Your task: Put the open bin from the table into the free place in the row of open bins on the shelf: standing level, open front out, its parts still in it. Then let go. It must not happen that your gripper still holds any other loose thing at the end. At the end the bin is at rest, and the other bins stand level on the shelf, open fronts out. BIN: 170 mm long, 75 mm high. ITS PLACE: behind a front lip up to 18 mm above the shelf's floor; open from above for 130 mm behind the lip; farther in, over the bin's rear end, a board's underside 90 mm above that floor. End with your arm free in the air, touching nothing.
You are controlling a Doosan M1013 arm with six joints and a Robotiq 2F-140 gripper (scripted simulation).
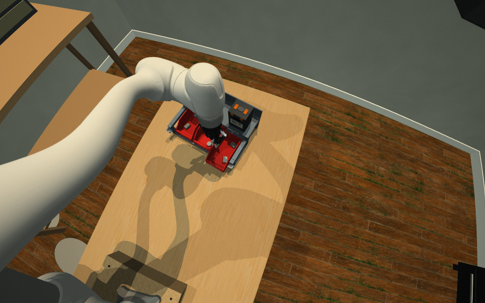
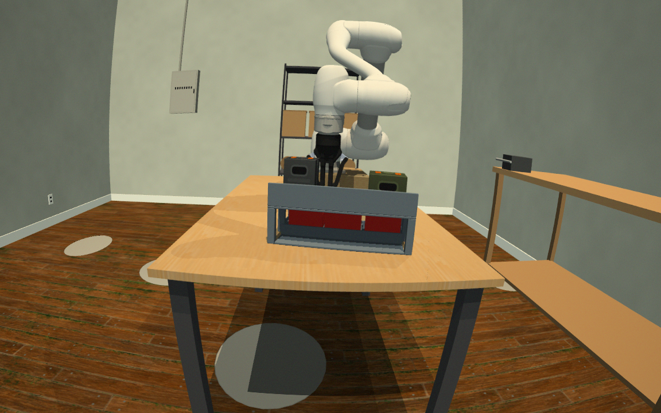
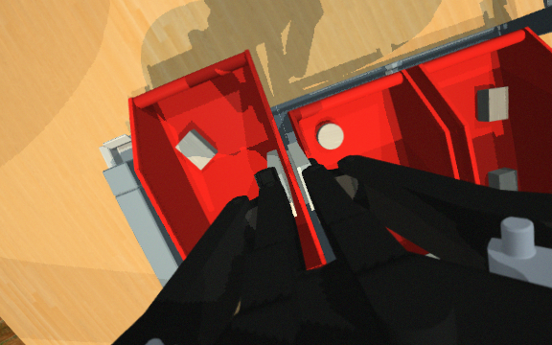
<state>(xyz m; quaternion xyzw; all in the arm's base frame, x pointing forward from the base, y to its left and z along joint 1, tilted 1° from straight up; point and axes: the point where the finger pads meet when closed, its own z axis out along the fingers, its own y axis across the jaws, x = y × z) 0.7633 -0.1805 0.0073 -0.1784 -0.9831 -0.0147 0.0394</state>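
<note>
The front lip lies 20 mm behind my hand, 80 mm to the left of it and 80 mm below it.
</note>
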